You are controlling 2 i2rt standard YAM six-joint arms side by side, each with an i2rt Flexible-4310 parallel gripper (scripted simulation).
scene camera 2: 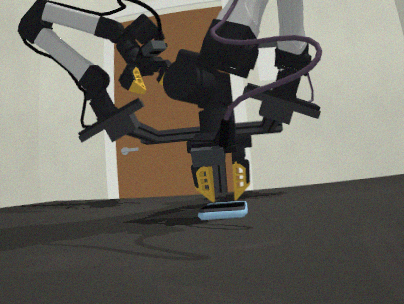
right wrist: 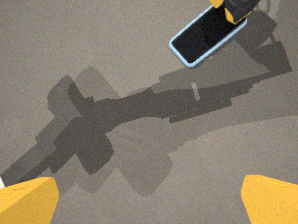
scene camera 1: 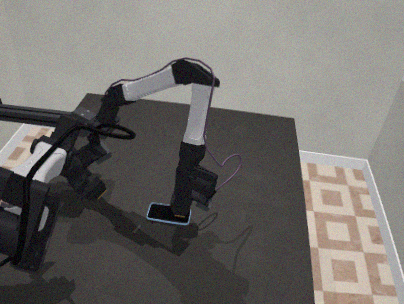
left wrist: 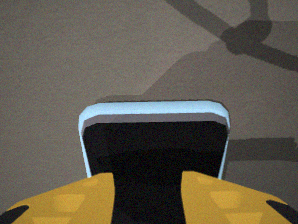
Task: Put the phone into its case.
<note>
The pictures show: my left gripper, my right gripper, a black phone and a light blue phone case.
My right gripper is seen too in the right wrist view and in scene camera 1.
</note>
